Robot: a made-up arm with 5 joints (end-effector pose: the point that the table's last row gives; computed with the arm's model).
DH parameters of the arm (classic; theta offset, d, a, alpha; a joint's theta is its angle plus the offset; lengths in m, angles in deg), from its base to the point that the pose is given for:
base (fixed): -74.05 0 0.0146 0
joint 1: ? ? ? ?
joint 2: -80.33 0 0.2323 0
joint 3: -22.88 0 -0.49 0
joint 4: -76.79 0.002 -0.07 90
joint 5: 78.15 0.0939 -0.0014 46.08
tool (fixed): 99.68 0.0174 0 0
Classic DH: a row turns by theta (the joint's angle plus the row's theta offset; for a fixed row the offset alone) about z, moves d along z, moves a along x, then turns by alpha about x.
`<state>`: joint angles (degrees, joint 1 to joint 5).
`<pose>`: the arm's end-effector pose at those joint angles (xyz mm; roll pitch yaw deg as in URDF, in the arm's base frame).
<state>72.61 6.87 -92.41 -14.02 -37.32</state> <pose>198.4 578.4 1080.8 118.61 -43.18 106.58</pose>
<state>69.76 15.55 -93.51 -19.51 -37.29</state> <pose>241.9 606.8 1000.3 120.20 -41.45 102.66</pose>
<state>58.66 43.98 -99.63 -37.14 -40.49</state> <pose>389.0 601.4 733.5 120.02 -35.79 91.39</pose>
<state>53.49 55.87 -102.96 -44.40 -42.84</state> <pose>439.9 559.6 624.0 118.49 -33.42 87.00</pose>
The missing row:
joint 1: 74.05 0.704 -0.021 -90
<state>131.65 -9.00 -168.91 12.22 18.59</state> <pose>97.0 -121.7 1534.0 -19.42 -58.32 -20.27</pose>
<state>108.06 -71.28 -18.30 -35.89 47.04</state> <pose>-98.1 273.0 1032.4 -97.18 -52.02 48.33</pose>
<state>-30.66 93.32 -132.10 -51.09 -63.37</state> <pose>598.7 -378.8 418.0 101.35 -19.60 10.36</pose>
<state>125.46 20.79 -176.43 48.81 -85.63</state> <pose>-145.3 213.3 1485.6 72.38 -16.26 172.26</pose>
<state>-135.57 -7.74 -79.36 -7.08 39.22</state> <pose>-398.7 -418.0 1089.7 -136.16 -35.47 -170.27</pose>
